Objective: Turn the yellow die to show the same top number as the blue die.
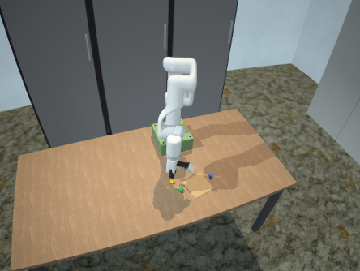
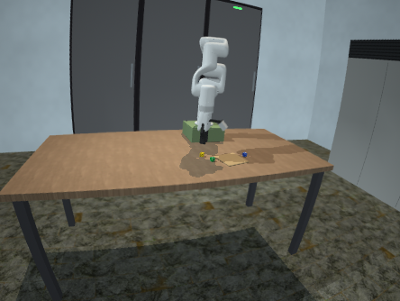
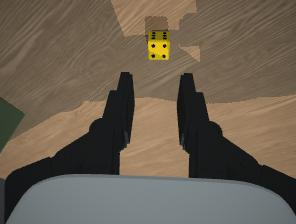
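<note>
Right now my hand is 90 mm above the yellow die. Also, from my hand: blue die (60 mm ahead, 240 mm to the left, 90 mm below); then tan mat (80 mm ahead, 140 mm to the left, 100 mm below); then green die (70 mm ahead, 20 mm to the left, 90 mm below).
</note>
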